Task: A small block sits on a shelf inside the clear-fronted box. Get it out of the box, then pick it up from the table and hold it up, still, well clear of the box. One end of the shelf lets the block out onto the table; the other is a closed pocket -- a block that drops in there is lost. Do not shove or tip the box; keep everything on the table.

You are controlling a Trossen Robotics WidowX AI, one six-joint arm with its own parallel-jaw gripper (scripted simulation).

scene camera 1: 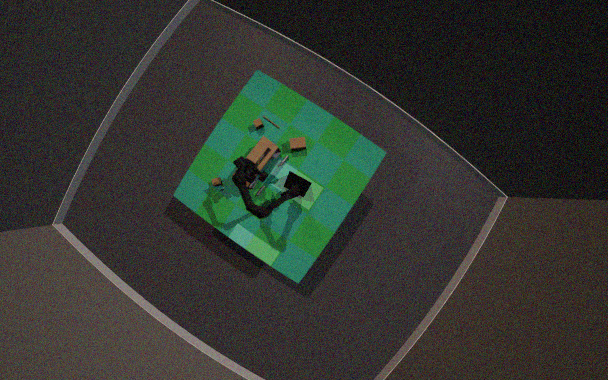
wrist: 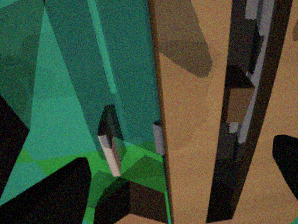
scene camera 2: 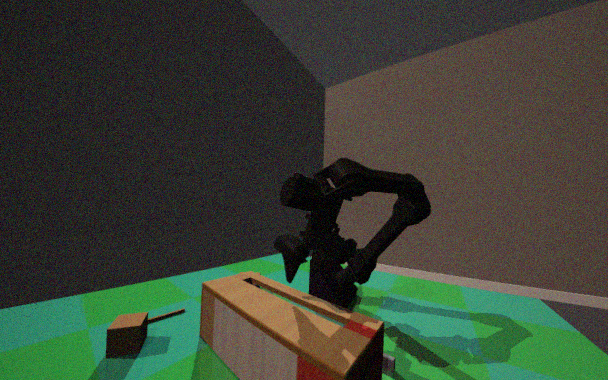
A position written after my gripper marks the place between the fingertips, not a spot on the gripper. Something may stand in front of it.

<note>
I see my gripper (scene camera 2: 301,277).
My gripper also shows in the wrist view (wrist: 181,156).
</note>
